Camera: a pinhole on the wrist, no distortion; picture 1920 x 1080 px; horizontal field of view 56.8 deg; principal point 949.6 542.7 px. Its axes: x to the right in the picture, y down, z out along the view. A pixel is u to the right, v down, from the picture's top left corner.
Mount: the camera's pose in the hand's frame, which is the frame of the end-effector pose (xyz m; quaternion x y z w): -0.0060 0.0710 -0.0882 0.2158 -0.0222 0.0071 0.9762
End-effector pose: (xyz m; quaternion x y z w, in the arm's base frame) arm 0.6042 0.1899 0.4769 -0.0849 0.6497 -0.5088 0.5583
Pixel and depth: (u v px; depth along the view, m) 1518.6 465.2 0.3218
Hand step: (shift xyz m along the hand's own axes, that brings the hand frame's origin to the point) 0.0844 -0.0770 0.2022
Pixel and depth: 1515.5 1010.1 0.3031
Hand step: 0.0764 0.0160 0.2244
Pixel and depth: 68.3 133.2 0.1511
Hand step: -0.0862 -0.0246 0.0305
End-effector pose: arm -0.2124 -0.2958 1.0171 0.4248 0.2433 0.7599 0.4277
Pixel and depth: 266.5 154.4 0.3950
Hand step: -0.1717 -0.1745 0.2262
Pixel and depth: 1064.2 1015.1 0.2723
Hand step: -0.0011 0.0220 0.1898
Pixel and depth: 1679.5 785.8 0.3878
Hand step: 0.1364 -0.0437 0.2929
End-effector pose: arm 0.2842 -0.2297 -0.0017 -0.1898 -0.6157 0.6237 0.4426
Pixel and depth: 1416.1 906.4 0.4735
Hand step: 0.0969 -0.0401 0.3873
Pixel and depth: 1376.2 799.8 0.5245
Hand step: 0.0970 -0.0807 0.4248
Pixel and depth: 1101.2 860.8 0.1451
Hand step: -0.0001 0.0335 0.0548
